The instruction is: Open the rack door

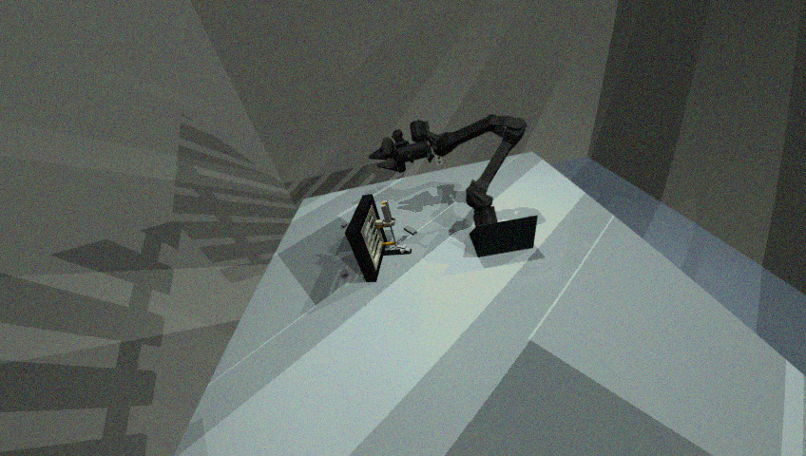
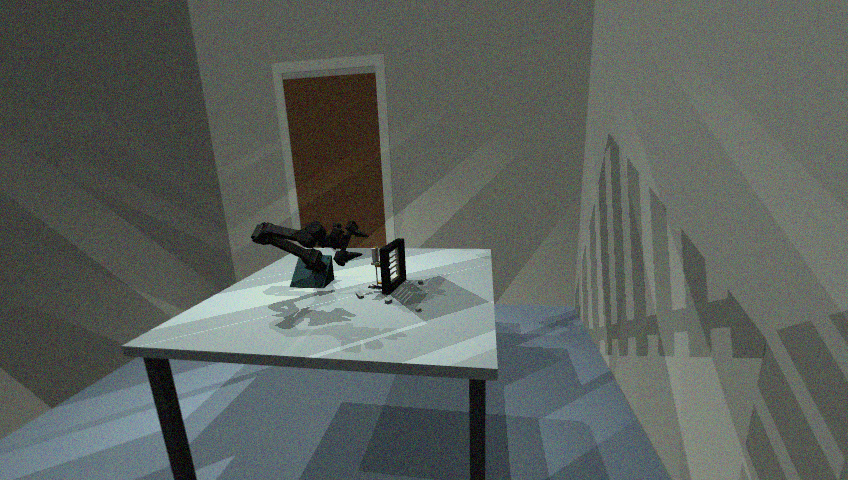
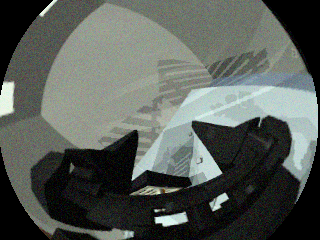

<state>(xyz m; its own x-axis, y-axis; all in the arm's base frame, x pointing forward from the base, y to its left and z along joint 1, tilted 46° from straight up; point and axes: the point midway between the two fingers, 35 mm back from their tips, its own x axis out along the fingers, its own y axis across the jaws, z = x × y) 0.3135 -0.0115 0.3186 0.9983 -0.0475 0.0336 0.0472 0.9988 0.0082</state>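
My gripper tip is now 20 cm to the right of the upright handle, 14 cm above it and 5 cm past it. The rest, counted from my gripper tip: grey block: 26 cm below, 10 cm to the left, 9 cm behind.
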